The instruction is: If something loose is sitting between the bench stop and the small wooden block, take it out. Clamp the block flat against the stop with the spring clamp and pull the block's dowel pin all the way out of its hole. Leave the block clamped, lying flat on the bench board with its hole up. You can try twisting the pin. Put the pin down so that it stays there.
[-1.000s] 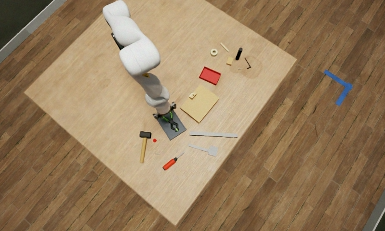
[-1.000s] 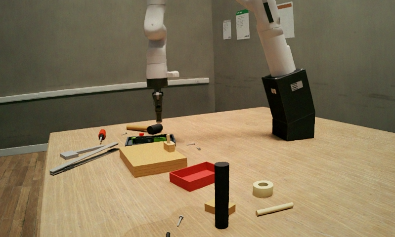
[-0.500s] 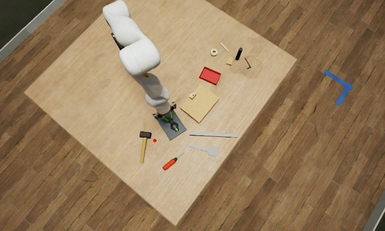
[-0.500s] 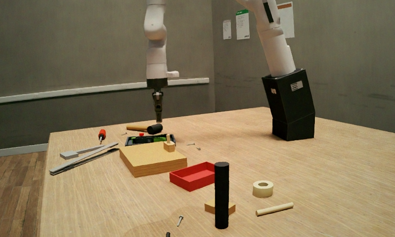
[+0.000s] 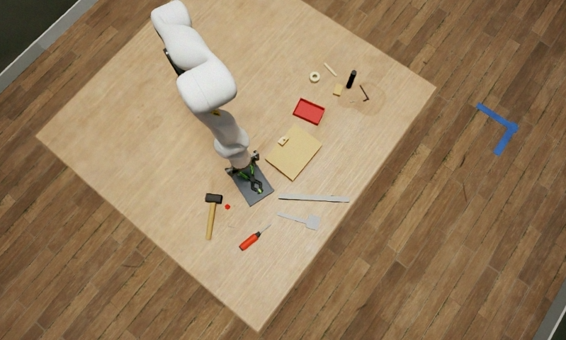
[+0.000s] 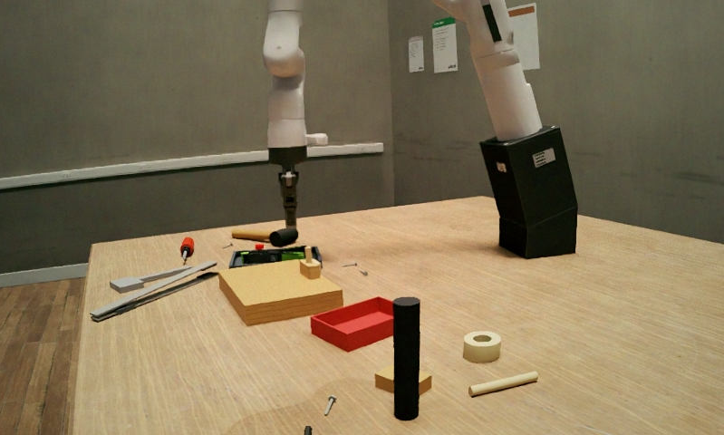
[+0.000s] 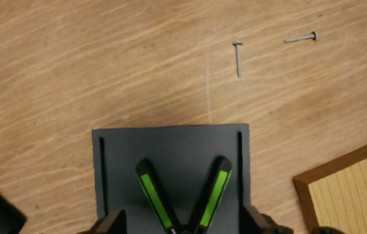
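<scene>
The grey tray lies 3 cm ahead of my hand, 2 cm to the right of it and 8 cm below it. The rest, counted from my hand: wooden block (5 cm ahead, 20 cm to the left, 5 cm below); tan bench board (10 cm ahead, 19 cm to the left, 7 cm below); dowel pin (5 cm ahead, 20 cm to the left, 3 cm below).
</scene>
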